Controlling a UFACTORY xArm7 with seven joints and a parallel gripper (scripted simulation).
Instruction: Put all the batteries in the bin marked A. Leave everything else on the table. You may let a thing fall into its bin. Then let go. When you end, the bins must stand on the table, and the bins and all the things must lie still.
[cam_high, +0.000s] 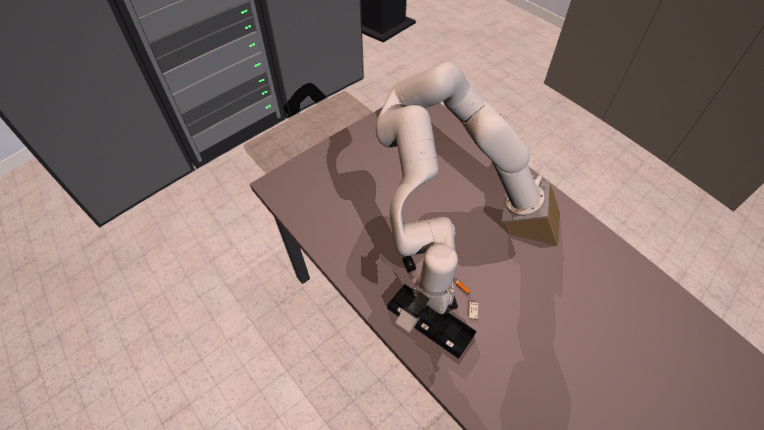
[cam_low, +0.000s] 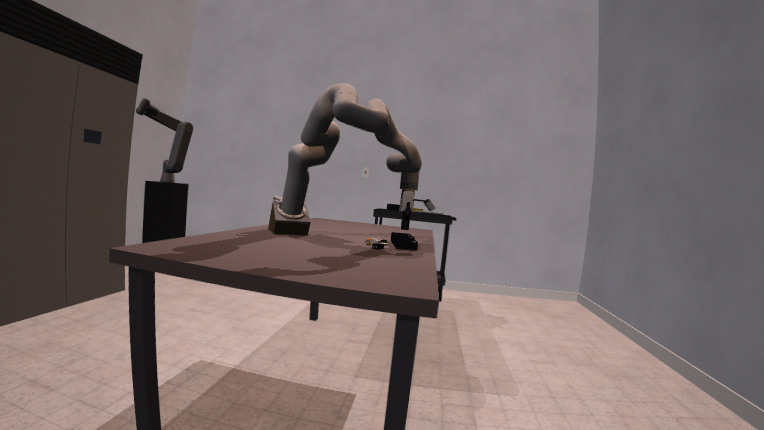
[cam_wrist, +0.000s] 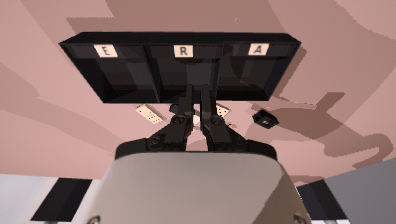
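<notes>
Now: hand 70 mm above the black bin row and 20 mm to the right of it. Also, from my hand: black-and-white stick (100 mm behind, 80 mm below, 10 mm to the left); then brass bolt (140 mm behind, 80 mm to the right, 80 mm below); then orange battery (150 mm behind, 80 mm below, 20 mm to the left).
</notes>
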